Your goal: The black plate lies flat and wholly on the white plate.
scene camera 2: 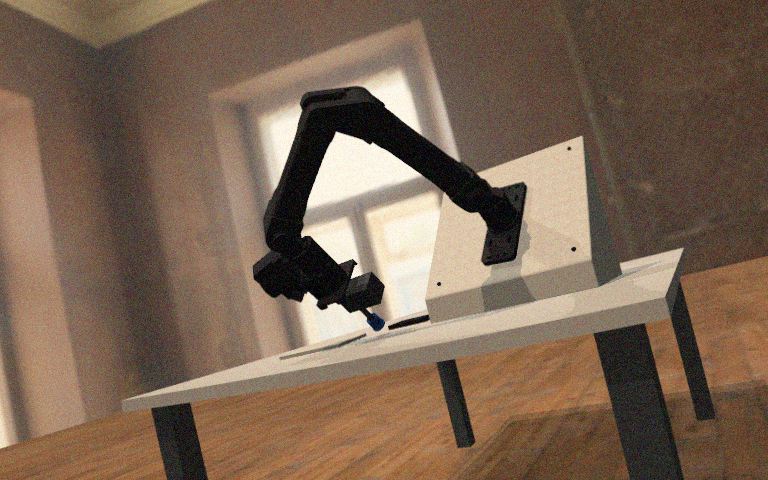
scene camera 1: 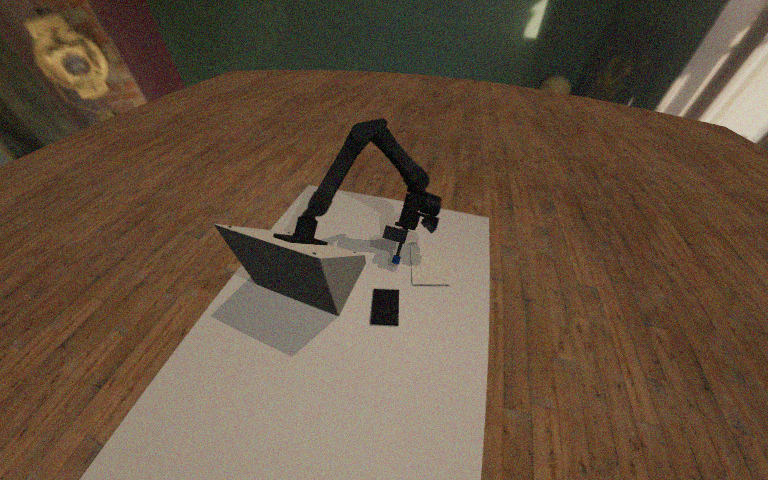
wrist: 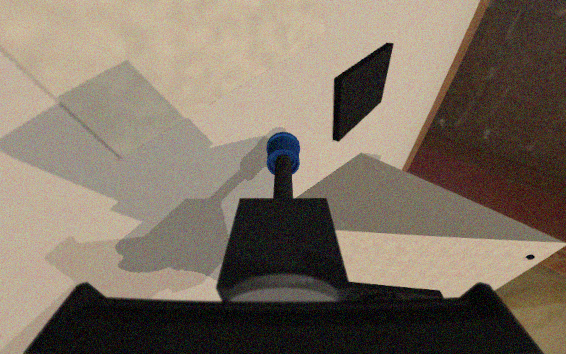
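Pixels of known places: hand at its tool point: (scene camera 2: 379, 325) (scene camera 1: 395, 263) (wrist: 283, 147); arm's base at its link origin: (scene camera 2: 505, 223) (scene camera 1: 302, 241) (wrist: 378, 294).
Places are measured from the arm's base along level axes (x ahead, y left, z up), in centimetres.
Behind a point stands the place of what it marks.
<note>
The black plate (scene camera 1: 385, 307) @[y -3.5, x 30.1, z -14.6 cm] (scene camera 2: 408, 322) @[y 2.6, x 27.2, z -14.9 cm] (wrist: 362, 92) @[y -1.8, x 30.0, z -14.6 cm] lies flat on the table, apart from the white plate. The white plate (scene camera 1: 430, 270) @[y 16.3, x 39.2, z -14.9 cm] (scene camera 2: 318, 344) @[y 16.0, x 42.4, z -14.8 cm] (wrist: 170, 47) @[y 20.8, x 33.7, z -14.9 cm] lies flat on the table and blends into it; its thin dark edges show. In scene camera 1 it is behind and to the right of the black plate. My gripper, a blue suction cup (scene camera 1: 395, 259) (scene camera 2: 375, 323) (wrist: 283, 145), is open and holds nothing. It hangs a little above the table, just left of the white plate in scene camera 1 and behind the black plate.
A large wedge-shaped box (scene camera 1: 294, 268) @[y -12.4, x 8.3, z 5.8 cm] (scene camera 2: 552, 198) @[y -2.6, x -9.7, z 2.3 cm] (wrist: 425, 250) @[y 0.1, x 14.1, z 0.9 cm] carries the arm's base and stands left of the black plate in scene camera 1. The arm's shadow falls on the white table (scene camera 1: 339, 424) @[y -37.4, x 32.2, z -15.5 cm] (scene camera 2: 396, 357) @[y 48.1, x -2.6, z -16.2 cm]. The table's long right edge runs beyond the white plate.
</note>
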